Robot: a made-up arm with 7 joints.
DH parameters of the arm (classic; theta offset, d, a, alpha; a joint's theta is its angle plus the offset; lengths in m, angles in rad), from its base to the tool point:
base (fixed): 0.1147 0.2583 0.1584 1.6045
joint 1: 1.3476 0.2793 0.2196 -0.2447
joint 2: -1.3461 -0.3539 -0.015 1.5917
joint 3: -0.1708 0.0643 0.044 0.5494
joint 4: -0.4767 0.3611 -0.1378 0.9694
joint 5: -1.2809 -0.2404 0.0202 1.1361
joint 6: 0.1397 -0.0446 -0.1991 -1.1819
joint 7: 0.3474 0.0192 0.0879 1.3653
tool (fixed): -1.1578 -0.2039 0 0
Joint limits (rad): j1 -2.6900..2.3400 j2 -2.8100..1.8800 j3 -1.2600..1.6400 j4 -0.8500..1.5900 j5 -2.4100..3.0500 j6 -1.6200..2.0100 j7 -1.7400..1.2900
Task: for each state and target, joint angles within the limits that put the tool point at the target. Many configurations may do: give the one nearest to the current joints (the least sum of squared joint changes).
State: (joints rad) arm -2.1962 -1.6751 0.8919 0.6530 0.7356 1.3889 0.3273
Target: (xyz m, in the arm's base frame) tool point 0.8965 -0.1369 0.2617
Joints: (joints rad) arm -1.7847 -2.2848 0.7681 0.1487 0.7318 1.1986 0.6735
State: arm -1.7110 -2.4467 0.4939 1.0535 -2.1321 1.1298 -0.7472
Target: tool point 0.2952 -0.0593 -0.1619
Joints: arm -2.2994 -2.8100 0.1332 0.9838 -2.1214 1.0670 -0.3262
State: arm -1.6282 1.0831 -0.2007 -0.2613 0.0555 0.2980 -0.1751
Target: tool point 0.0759 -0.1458 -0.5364
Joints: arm -1.9295 1.0944 -0.0783 -0.1687 0.2930 0.3289 0.1781
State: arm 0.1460 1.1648 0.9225 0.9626 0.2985 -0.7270 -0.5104
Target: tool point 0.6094 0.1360 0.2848
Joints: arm 0.3263 1.0665 1.0279 1.2814 0.2911 -0.7188 -0.7749
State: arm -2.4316 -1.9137 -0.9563 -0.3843 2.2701 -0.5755 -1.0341
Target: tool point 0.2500 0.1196 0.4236
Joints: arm -2.4434 -1.1798 -0.7071 -0.0508 2.2486 -0.7184 -1.6712
